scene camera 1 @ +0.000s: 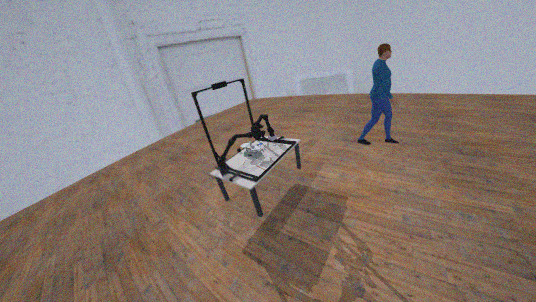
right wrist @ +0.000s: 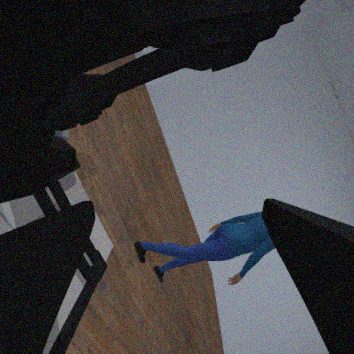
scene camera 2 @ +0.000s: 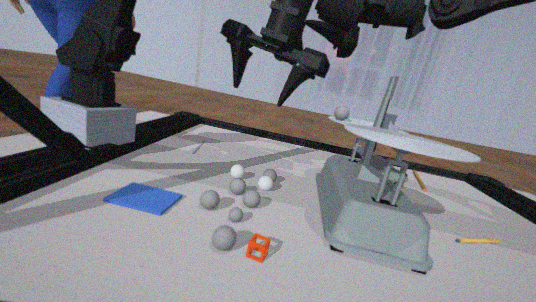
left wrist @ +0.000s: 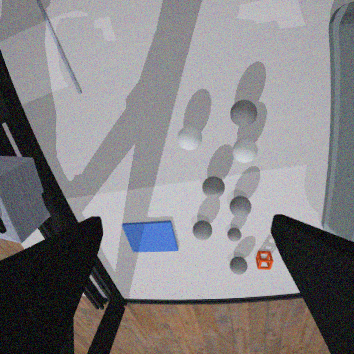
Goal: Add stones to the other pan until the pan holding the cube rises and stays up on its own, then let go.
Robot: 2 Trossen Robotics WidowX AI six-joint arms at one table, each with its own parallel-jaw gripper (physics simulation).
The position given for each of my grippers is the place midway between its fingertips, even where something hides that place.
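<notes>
There is a blue flat pad (scene camera 2: 136,196) resting on the table, and the left wrist view gives it to me as well (left wrist: 151,235), though the pad is out of frame in the right wrist view. A grey balance scale (scene camera 2: 364,212) is here too, and I find the scale again (left wrist: 330,214). In the right wrist view the scale is out of frame. As for my hands, my left gripper (scene camera 2: 256,96) also appears from its own wrist, where I see the gripper (left wrist: 188,224), and my right gripper (right wrist: 179,208) is visible to me as well.
</notes>
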